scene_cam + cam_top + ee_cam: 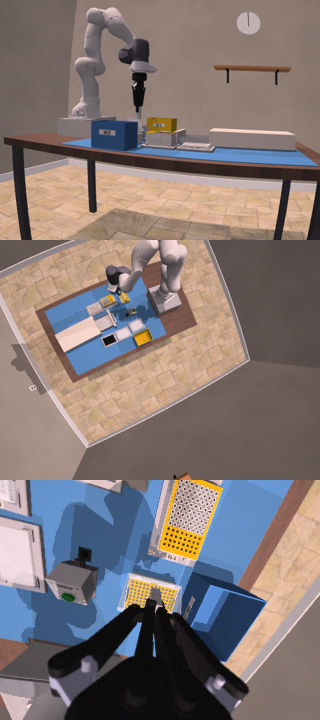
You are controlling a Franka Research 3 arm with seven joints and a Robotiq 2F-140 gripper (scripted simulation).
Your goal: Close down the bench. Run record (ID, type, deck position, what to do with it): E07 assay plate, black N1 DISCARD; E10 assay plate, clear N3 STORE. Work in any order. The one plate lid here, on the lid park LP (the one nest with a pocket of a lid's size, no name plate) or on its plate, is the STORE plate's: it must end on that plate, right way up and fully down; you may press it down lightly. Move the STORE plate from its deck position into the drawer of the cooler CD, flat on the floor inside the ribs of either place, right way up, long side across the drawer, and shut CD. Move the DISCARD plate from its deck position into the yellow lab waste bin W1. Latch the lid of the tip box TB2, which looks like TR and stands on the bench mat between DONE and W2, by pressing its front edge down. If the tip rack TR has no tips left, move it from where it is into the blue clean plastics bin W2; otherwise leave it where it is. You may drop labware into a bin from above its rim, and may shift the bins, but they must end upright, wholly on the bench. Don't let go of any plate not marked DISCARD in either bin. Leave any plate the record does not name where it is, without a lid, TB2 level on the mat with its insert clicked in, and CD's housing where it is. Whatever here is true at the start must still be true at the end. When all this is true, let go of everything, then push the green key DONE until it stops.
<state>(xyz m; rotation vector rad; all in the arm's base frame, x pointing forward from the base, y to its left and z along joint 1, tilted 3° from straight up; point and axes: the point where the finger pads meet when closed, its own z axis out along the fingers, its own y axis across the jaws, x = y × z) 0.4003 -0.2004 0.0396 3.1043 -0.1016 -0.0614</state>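
My gripper is now 110 mm above the yellow insert and 40 mm past it. Also, from my hand: blue bin W2: 150 mm to the right, 120 mm below, 60 mm behind; then tip rack TR: 130 mm ahead, 100 mm below, 40 mm to the right; then box: 100 mm below, 40 mm behind.
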